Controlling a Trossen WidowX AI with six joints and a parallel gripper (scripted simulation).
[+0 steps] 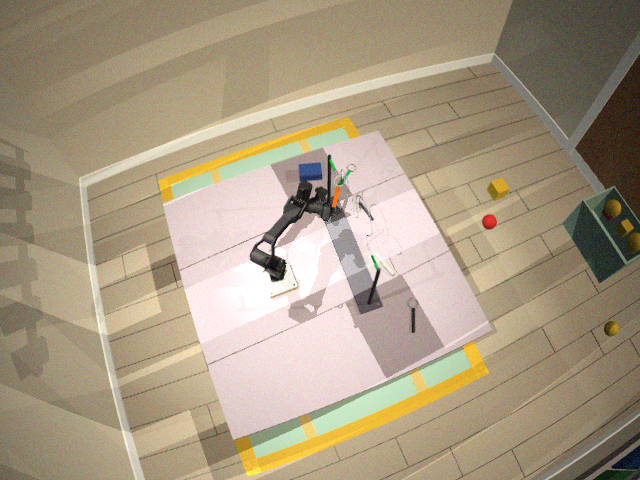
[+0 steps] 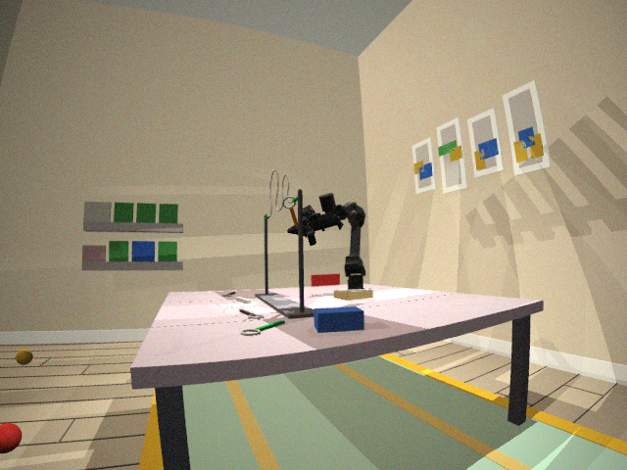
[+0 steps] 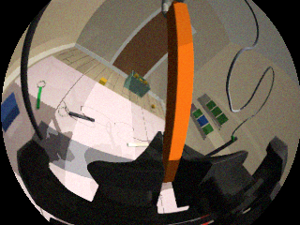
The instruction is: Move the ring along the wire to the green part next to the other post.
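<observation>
My gripper tip is 1 cm past the orange-handled ring, 6 cm to the right of it and 7 cm below it. From my gripper tip the other things lie so: white stick (17 cm ahead, 17 cm to the right, 29 cm below); then blue block (5 cm behind, 43 cm to the left, 27 cm below); then green-handled ring (16 cm ahead, 39 cm to the left, 30 cm below).
</observation>
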